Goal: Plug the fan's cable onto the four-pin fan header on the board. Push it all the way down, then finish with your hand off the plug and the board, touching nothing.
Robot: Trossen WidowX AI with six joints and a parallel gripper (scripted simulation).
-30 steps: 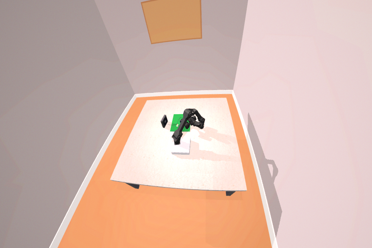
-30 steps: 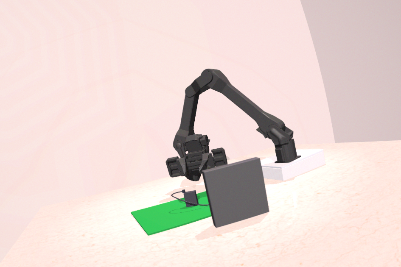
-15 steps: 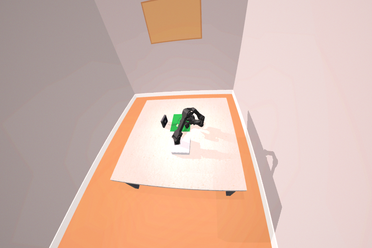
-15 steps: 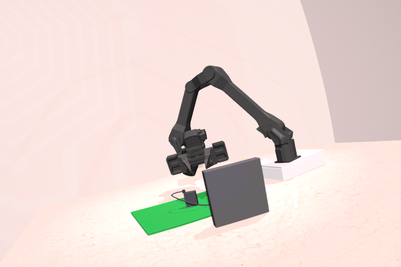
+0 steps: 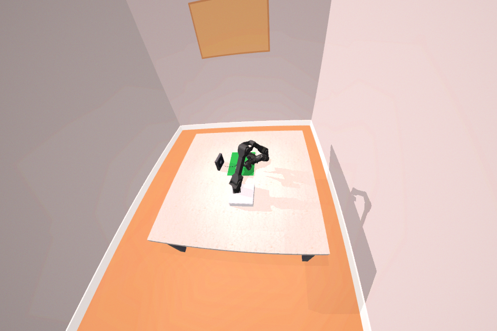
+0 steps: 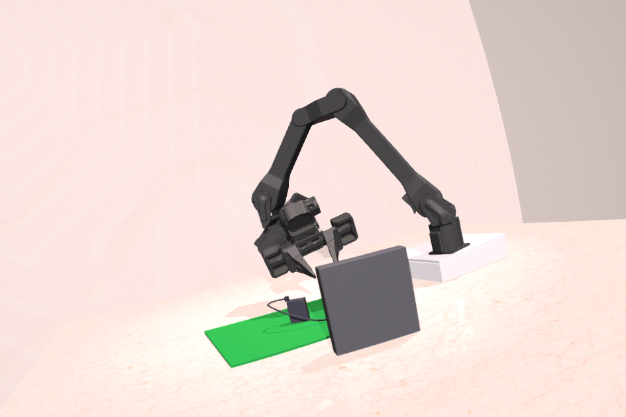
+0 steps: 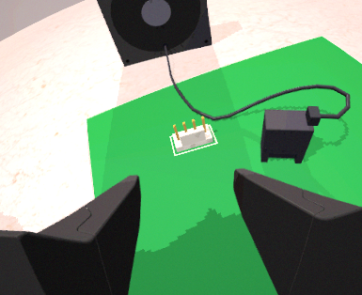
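Now: gripper tip 8 cm short of the dark fan plug, 5 cm above it and 1 cm to the right of it. From my gripper tip the other things lie so: white four-pin header 7 cm to the left, 7 cm below, 3 cm ahead; dark square fan 21 cm to the left, 8 cm ahead, 1 cm below; green board 8 cm below, 8 cm ahead, 2 cm to the left.
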